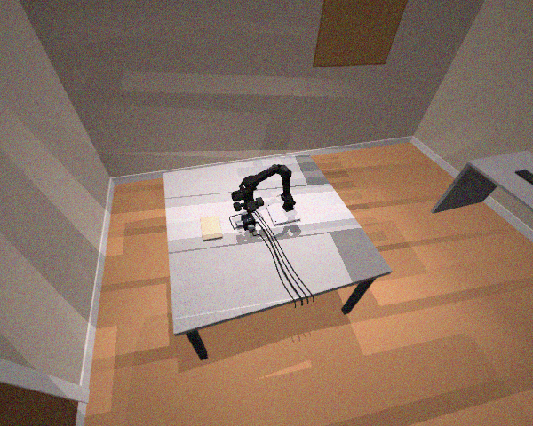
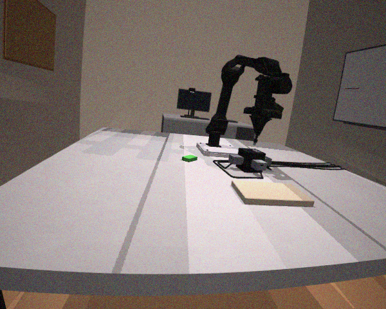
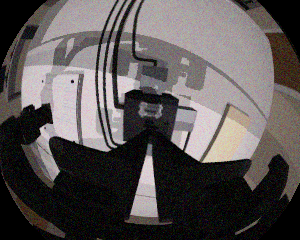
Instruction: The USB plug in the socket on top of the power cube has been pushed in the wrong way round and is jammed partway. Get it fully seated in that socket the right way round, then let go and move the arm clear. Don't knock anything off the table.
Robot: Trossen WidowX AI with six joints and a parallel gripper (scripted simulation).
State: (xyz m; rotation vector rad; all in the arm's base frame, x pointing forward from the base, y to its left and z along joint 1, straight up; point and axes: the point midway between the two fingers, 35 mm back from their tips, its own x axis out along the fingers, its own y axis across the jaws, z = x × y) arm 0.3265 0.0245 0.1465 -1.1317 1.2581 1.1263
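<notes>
The USB plug lies 2 cm below my gripper tip. From my gripper tip the other things lie so: flat beige block: 24 cm ahead, 9 cm to the right, 13 cm below; small green block: 12 cm behind, 22 cm to the right, 13 cm below.
</notes>
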